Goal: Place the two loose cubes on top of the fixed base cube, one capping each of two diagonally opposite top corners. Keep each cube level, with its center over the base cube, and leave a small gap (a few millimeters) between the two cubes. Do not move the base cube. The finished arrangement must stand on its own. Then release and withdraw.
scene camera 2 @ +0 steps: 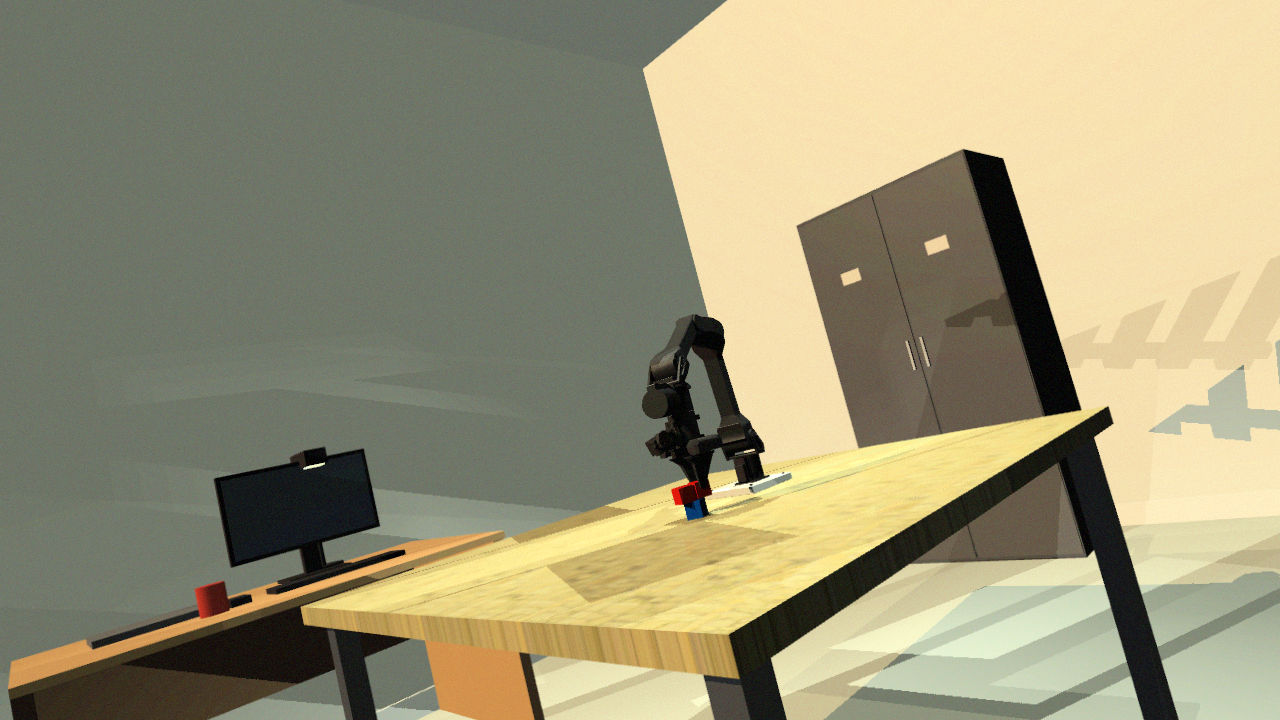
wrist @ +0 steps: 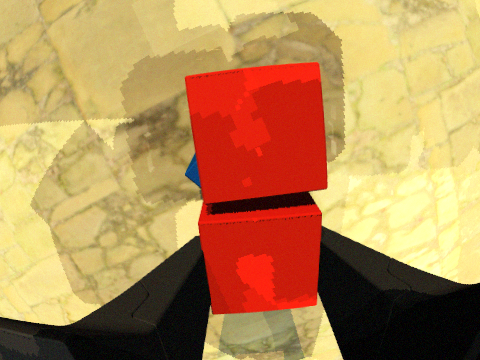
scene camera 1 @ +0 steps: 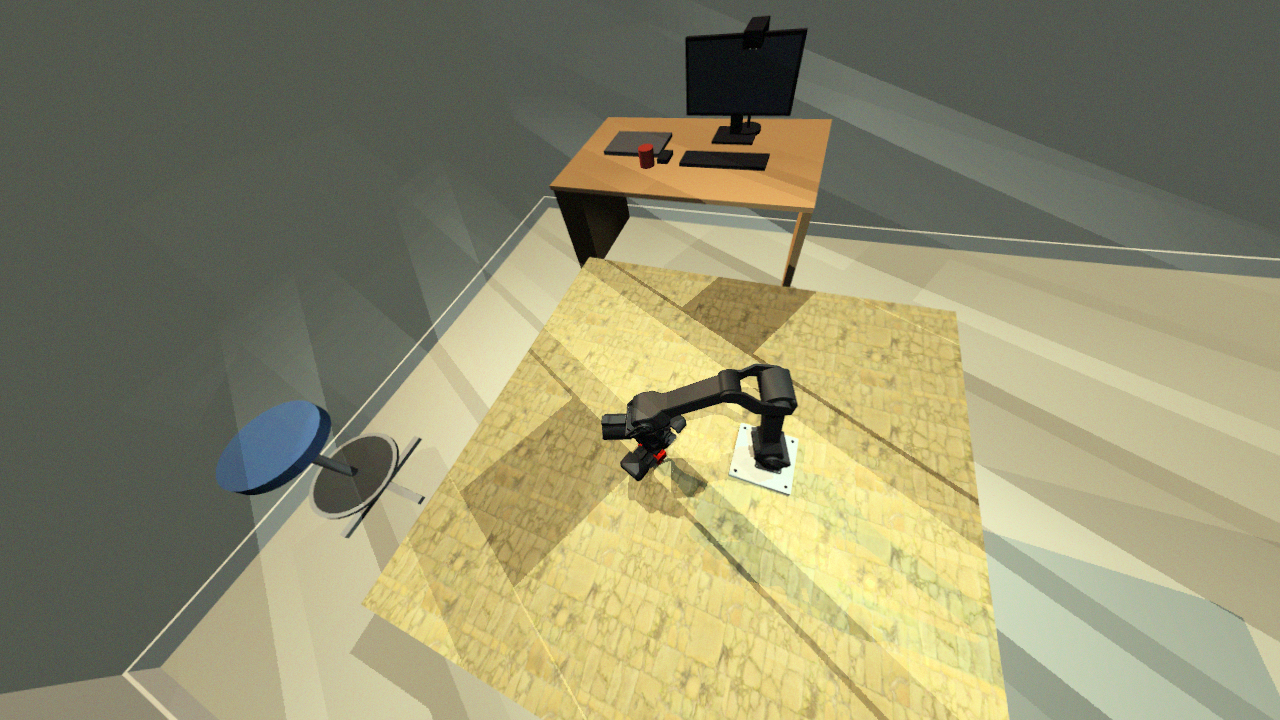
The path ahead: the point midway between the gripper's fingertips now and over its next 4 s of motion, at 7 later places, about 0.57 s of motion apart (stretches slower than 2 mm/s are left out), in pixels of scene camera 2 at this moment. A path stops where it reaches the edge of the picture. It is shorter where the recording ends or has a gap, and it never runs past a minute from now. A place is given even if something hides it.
My gripper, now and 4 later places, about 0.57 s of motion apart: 699,488; 697,478; 694,465; 692,457; 728,446
